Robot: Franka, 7 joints.
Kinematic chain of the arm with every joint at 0, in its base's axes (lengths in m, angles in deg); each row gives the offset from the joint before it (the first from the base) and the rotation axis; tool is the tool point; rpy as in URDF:
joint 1: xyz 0 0 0.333 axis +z
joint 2: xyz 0 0 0 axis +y
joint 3: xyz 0 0 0.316 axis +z
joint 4: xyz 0.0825 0 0 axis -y
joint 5: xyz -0.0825 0 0.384 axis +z
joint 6: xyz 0 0 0 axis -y
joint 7: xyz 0.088 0 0 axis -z
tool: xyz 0 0 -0.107 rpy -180 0 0
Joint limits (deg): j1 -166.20..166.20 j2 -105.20..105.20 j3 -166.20..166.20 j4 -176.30..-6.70 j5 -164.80..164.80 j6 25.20..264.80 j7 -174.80..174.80
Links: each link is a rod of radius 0.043 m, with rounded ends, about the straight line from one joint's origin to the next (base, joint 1, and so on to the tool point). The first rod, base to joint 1, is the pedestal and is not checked.
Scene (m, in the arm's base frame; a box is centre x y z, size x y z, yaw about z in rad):
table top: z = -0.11
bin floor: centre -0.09 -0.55 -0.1 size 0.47 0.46 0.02 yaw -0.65
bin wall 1: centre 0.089 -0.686 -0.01 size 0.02 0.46 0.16 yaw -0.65
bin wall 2: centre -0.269 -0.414 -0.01 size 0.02 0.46 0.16 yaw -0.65
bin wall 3: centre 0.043 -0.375 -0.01 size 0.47 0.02 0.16 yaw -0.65
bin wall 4: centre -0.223 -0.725 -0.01 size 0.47 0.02 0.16 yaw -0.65
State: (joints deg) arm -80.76 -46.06 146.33 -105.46 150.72 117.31 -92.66
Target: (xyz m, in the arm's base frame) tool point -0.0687 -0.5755 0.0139
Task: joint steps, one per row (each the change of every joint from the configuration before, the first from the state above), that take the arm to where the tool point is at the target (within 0.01 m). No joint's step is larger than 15 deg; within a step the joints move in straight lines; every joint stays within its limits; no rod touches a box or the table.
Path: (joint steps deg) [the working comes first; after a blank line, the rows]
Joints at the target: 89.45 -56.44 166.20 -108.63 130.04 93.21 -92.66
Straight joint move there: touches bin wall 2.

1: 14.16 1.18 1.52 -1.41 -2.07 -2.60 0.00
2: 14.15 1.19 1.51 -1.40 -2.07 -2.60 0.00
3: 14.16 1.18 1.52 -1.41 -2.07 -2.60 0.00
4: 14.16 1.19 1.52 -1.40 -2.08 -2.60 0.00
5: 14.15 1.18 1.51 -1.41 -2.07 -2.60 0.00
6: 14.16 1.19 1.52 -1.41 -2.07 -2.60 0.00
7: 14.16 1.18 1.52 -1.40 -2.07 -2.60 0.00
8: 14.15 1.18 1.51 -1.41 -2.07 -2.60 0.00
9: 14.16 1.19 1.52 -1.41 -2.07 -2.60 0.00
10: 14.16 1.18 1.52 -1.40 -2.07 -2.60 0.00
11: 14.15 1.19 1.51 -1.41 -2.07 -2.60 0.00
12: 14.16 1.18 1.52 -1.40 -2.08 -2.60 0.00
13: 0.17 -12.29 0.83 6.85 2.09 3.55 0.00
14: 0.16 -12.30 0.84 6.85 2.09 3.55 0.00

